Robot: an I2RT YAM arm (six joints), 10 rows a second.
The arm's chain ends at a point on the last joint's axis. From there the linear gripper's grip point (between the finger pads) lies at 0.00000 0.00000 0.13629 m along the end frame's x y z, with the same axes.
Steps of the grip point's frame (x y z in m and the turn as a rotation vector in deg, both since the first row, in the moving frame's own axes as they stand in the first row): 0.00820, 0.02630, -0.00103, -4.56, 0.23, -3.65; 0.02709, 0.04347, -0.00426, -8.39, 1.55, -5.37; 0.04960, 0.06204, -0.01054, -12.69, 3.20, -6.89; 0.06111, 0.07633, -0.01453, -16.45, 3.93, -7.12; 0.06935, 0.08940, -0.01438, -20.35, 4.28, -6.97; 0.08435, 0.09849, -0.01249, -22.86, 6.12, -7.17
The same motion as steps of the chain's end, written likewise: 0.00731, 0.01549, -0.00060, -4.56, 0.23, -3.65; 0.02249, 0.02379, -0.00275, -8.39, 1.55, -5.37; 0.04027, 0.03264, -0.00700, -12.69, 3.20, -6.89; 0.04951, 0.03844, -0.00864, -16.45, 3.93, -7.12; 0.05651, 0.04278, -0.00551, -20.35, 4.28, -6.97; 0.06689, 0.04668, -0.00104, -22.86, 6.12, -7.17
